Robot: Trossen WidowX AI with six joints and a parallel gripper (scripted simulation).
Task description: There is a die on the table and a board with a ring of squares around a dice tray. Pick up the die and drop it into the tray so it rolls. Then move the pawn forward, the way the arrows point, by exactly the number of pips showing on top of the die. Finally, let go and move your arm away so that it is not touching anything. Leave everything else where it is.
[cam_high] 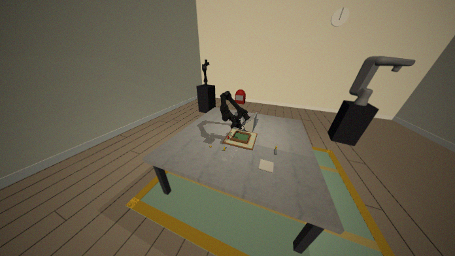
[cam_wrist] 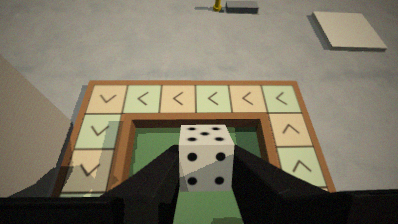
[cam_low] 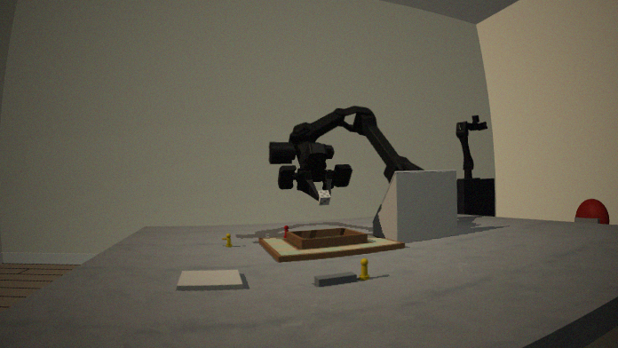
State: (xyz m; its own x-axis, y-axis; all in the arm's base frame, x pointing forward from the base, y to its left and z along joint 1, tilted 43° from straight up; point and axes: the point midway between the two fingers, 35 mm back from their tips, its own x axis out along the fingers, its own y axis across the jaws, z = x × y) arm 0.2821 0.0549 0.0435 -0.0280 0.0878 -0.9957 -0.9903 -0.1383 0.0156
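Right now my gripper tip is right at the white die. From my gripper tip the other things lie so: red pawn 8 cm ahead, 10 cm to the right, 9 cm below; then dice tray floor 11 cm below; then grey block 5 cm ahead, 34 cm to the left, 11 cm below.
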